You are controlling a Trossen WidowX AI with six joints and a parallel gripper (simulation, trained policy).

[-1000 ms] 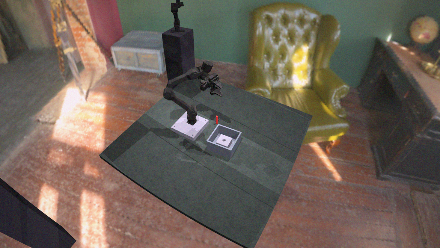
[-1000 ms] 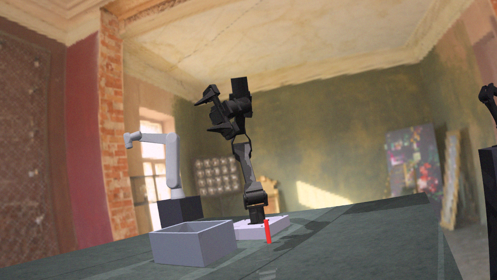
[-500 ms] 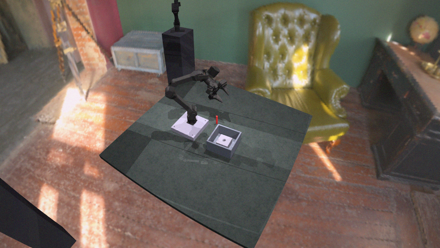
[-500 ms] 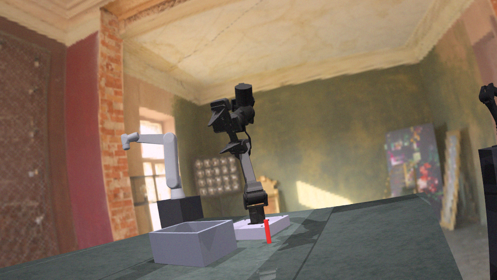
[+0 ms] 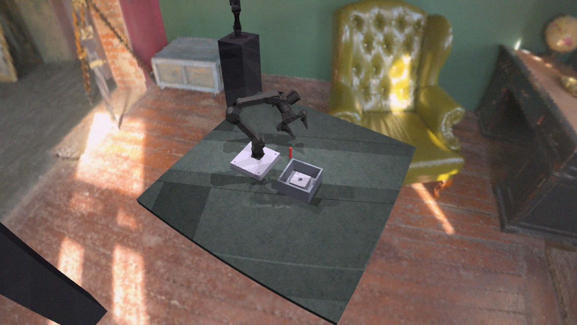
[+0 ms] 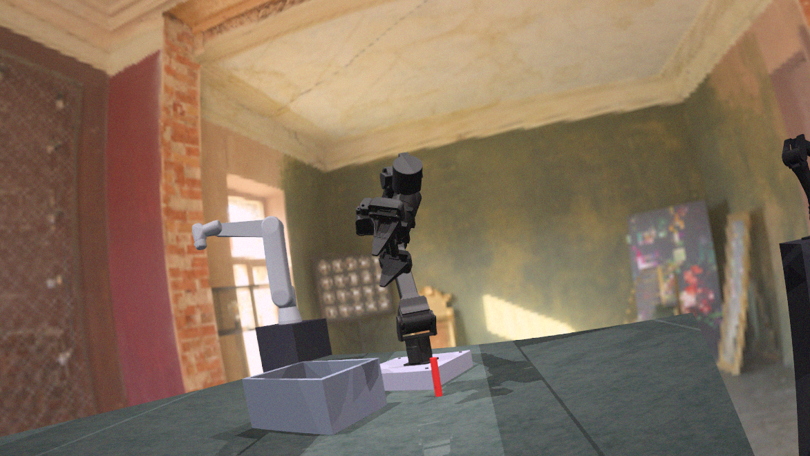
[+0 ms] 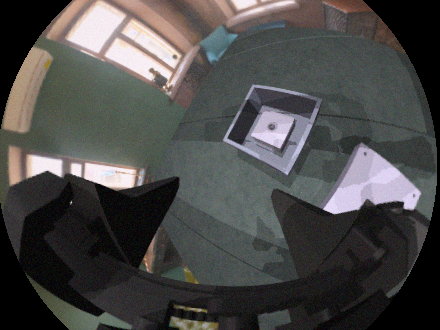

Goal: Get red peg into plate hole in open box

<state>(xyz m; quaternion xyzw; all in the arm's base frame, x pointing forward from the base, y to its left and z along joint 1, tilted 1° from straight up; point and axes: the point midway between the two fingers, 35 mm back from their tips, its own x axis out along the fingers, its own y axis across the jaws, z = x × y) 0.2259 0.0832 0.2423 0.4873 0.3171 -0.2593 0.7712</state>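
Now: the red peg 22 cm below my gripper tip, 8 cm behind it and 4 cm to the left of it. From my gripper tip the other things lie so: grey box (24 cm below, 14 cm to the right, 7 cm ahead).
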